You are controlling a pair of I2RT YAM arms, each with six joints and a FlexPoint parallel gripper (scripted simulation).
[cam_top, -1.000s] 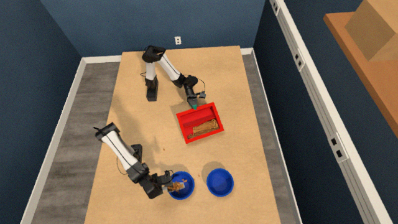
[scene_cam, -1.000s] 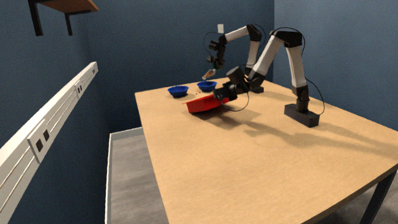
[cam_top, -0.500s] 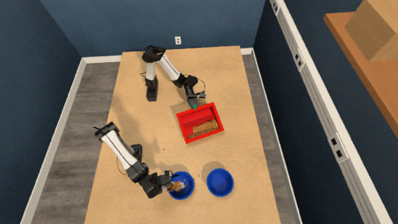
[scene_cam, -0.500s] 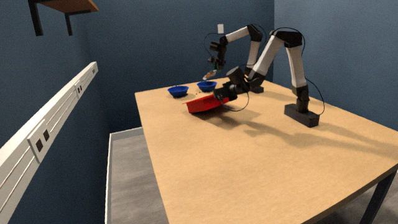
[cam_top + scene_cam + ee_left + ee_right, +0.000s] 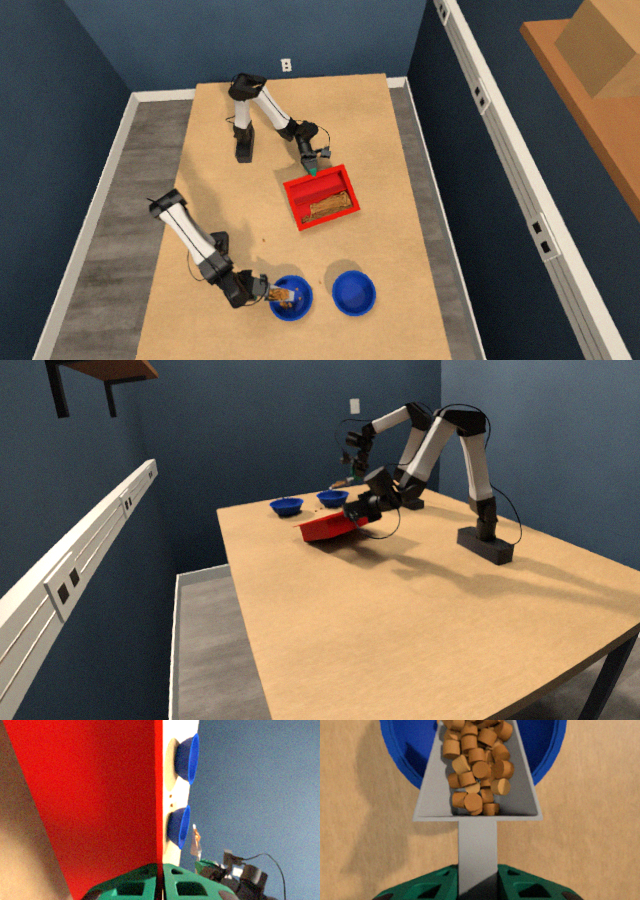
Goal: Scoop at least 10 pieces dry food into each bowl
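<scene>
The grey scoop lies 40 mm ahead of my right hand and 20 mm below it. From my right hand the other things lie so: red box (200 mm ahead, 410 mm to the left, 50 mm below).
</scene>
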